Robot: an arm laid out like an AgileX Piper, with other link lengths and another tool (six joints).
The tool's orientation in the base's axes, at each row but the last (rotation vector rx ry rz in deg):
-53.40 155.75 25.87
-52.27 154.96 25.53
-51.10 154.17 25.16
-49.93 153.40 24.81
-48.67 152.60 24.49
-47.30 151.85 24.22
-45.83 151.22 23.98
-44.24 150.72 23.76
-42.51 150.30 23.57
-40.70 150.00 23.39
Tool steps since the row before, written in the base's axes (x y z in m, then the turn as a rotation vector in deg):
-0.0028 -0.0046 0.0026 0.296 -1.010 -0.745
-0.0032 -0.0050 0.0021 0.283 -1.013 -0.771
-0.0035 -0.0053 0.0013 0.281 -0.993 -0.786
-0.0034 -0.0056 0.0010 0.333 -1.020 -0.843
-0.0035 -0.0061 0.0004 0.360 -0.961 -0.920
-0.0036 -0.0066 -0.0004 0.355 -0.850 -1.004
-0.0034 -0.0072 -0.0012 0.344 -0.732 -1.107
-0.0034 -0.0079 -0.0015 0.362 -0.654 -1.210
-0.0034 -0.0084 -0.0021 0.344 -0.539 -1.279
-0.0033 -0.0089 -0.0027 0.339 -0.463 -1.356
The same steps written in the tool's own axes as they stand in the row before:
0.0039 -0.0011 -0.0044 0.566 -1.101 0.361
0.0045 -0.0014 -0.0042 0.586 -1.101 0.382
0.0051 -0.0016 -0.0037 0.582 -1.087 0.402
0.0052 -0.0021 -0.0036 0.577 -1.150 0.454
0.0056 -0.0026 -0.0033 0.555 -1.135 0.551
0.0062 -0.0032 -0.0029 0.538 -1.060 0.667
0.0066 -0.0040 -0.0024 0.533 -0.977 0.800
0.0069 -0.0047 -0.0025 0.527 -0.942 0.926
0.0073 -0.0054 -0.0022 0.520 -0.850 1.025
0.0075 -0.0061 -0.0019 0.527 -0.798 1.120

